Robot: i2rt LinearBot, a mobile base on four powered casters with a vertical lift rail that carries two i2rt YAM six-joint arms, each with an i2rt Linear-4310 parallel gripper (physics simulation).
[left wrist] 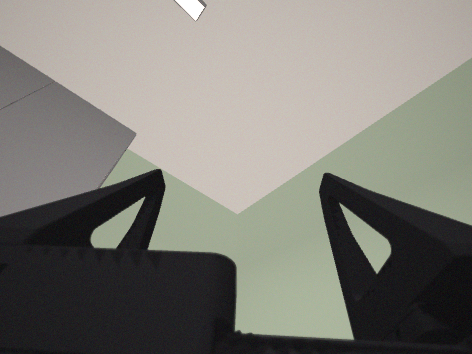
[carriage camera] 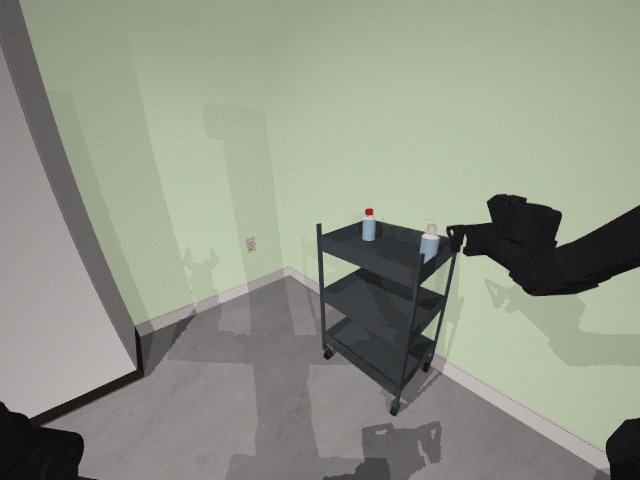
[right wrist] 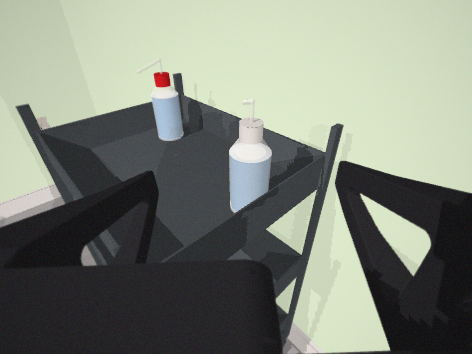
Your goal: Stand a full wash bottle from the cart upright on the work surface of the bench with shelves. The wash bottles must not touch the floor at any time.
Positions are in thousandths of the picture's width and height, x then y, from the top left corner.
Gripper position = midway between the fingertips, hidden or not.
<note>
I see my left gripper (left wrist: 512, 507), my right gripper (carriage camera: 726, 474), a dark three-shelf cart (carriage camera: 604, 645) and a tall grey cabinet (carriage camera: 118, 711).
My right gripper also shows in the right wrist view (right wrist: 520, 499). The dark three-shelf cart shows as well in the right wrist view (right wrist: 412, 629).
</note>
